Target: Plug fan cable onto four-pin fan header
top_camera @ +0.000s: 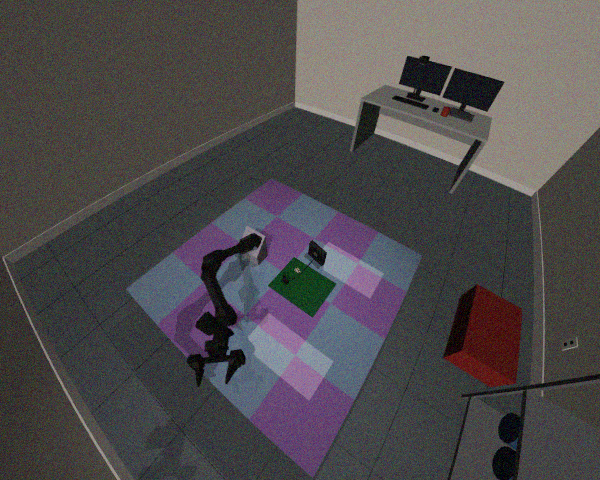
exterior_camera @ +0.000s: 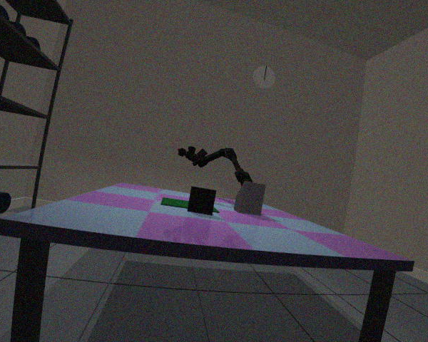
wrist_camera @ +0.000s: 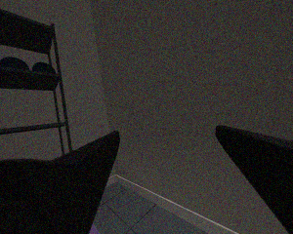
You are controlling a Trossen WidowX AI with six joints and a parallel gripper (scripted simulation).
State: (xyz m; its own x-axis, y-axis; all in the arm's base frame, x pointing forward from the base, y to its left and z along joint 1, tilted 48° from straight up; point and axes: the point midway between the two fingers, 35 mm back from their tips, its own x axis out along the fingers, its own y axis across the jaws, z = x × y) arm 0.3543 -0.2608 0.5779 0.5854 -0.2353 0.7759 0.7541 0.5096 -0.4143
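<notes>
Now: the dark fan plug 58 cm to the left of my gripper tip, 33 cm below it and 13 cm behind it. The rest, counted from my gripper tip: white four-pin fan header (67 cm to the left, 35 cm below, 12 cm behind); green board (61 cm to the left, 36 cm below, 4 cm behind); black fan (80 cm to the left, 29 cm below, 7 cm behind).
</notes>
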